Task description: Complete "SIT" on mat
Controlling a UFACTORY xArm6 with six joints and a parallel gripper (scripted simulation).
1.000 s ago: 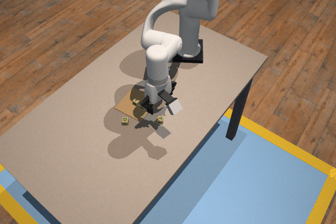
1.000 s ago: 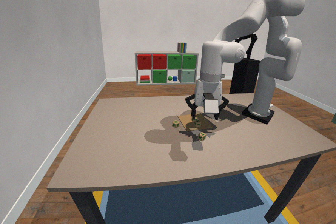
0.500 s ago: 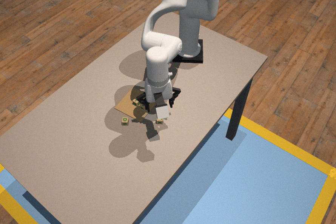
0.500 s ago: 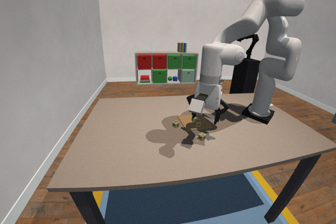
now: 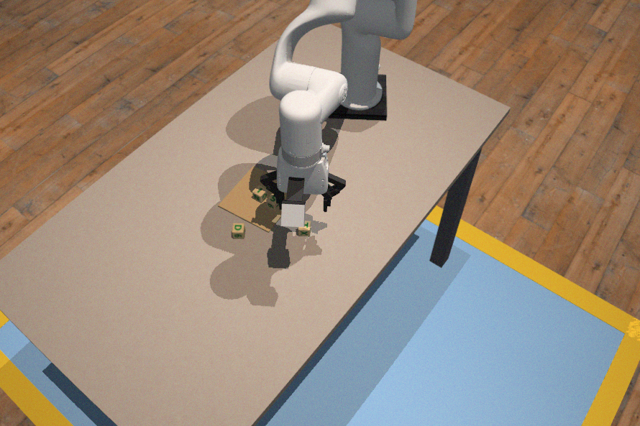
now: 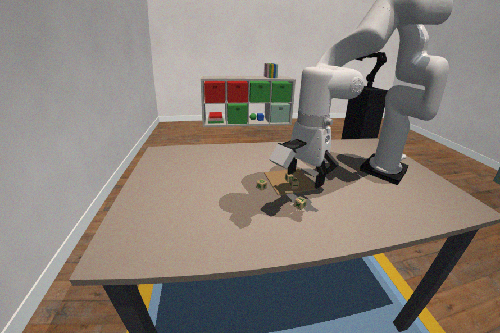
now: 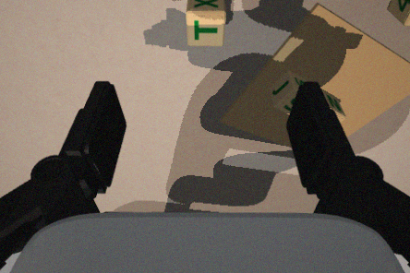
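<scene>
My hand is 9 cm above the T block. From my hand the other things lie so: I block 4 cm behind, 13 cm to the right, 9 cm below; then S block 3 cm behind, 9 cm to the right, 9 cm below; then D block 7 cm ahead, 12 cm to the right, 9 cm below.
</scene>
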